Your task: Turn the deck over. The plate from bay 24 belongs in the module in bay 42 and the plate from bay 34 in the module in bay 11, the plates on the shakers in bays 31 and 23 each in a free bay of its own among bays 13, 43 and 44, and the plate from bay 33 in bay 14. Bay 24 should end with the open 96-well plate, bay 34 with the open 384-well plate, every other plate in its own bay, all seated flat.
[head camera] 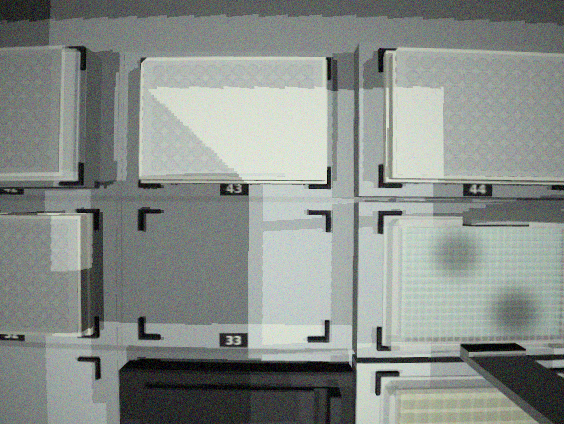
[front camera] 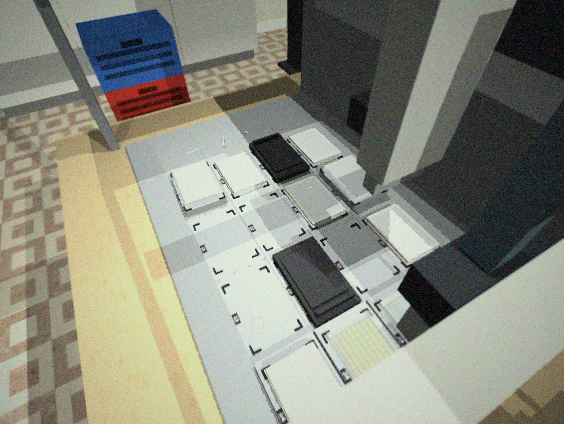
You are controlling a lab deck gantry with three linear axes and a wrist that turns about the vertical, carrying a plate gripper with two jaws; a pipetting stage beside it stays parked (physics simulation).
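Places are measured from the robot's base along level axes (x up, y right, z ahead), in metres.
Pixels of known places: gripper, fingertip midpoint: [head camera: 489,284]; robot's base, link origin: [front camera: 173,180].
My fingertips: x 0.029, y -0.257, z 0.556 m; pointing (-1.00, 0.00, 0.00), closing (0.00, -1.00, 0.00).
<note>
Ahead of a thing's pixels: the offset from my fingertips to its top centre. "spot": to the spot under its first point.
A white plate {dz -0.164, dx -0.014, dy -0.107 m} [front camera: 392,232] [head camera: 260,125] lies flat in bay 43, and another {dz +0.000, dx +0.000, dy -0.107 m} [head camera: 480,120] in bay 44. Bay 33 {spot: dz -0.188, dx -0.029, dy -0.003 m} [head camera: 200,270] is bare. The pale green fine-grid plate {dz +0.000, dx +0.000, dy +0.000 m} [head camera: 425,300] sits in bay 34, the yellow-grid plate {dz +0.000, dx +0.000, dy +0.107 m} [front camera: 362,345] [head camera: 450,407] in bay 24, and a white plate {dz +0.000, dx +0.000, dy +0.214 m} [front camera: 305,382] in bay 14. The black shakers in bay 23 {dz -0.160, dx +0.002, dy +0.106 m} [front camera: 312,277] [head camera: 225,400] and bay 31 {dz -0.496, dx +0.002, dy -0.001 m} [front camera: 277,155] carry no plate. White plates show at bay 42 {spot: dz -0.290, dx +0.005, dy -0.107 m} [head camera: 27,110] and bay 11 {spot: dz -0.482, dx +0.005, dy +0.213 m} [front camera: 197,182]. My gripper [head camera: 494,285] is open and empty above bay 34; its jaws are hidden in the front view.
White plates also stand in bay 32 {spot: dz -0.327, dx -0.014, dy -0.004 m} [front camera: 315,197] [head camera: 37,280], bay 21 {spot: dz -0.484, dx -0.014, dy +0.106 m} [front camera: 241,172] and bay 41 {spot: dz -0.485, dx -0.014, dy -0.106 m} [front camera: 315,145]. A tall grey column [front camera: 415,90] rises over the deck's back side. A blue and red box [front camera: 132,60] stands beyond the deck, near a thin grey post [front camera: 80,80].
</note>
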